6 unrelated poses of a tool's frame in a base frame.
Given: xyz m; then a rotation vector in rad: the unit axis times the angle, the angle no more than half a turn.
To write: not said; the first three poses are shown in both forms.
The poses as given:
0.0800 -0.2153 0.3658 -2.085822 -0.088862 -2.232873
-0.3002 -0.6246 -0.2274 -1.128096 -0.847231 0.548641
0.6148 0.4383 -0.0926 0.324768 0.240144 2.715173
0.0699 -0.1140 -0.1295 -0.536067 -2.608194 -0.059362
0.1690 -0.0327 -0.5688 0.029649 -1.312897 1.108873
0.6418 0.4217 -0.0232 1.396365 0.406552 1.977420
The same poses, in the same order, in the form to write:
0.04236 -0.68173 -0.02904 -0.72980 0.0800 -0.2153 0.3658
0.72699 -0.51172 -0.38431 0.24887 -0.3002 -0.6246 -0.2274
0.19697 0.11599 0.08577 0.96974 0.6148 0.4383 -0.0926
0.23684 -0.19555 -0.95142 -0.02165 0.0699 -0.1140 -0.1295
0.65290 0.01307 -0.57858 0.48867 0.1690 -0.0327 -0.5688
0.33676 0.53564 0.15595 0.75853 0.6418 0.4217 -0.0232

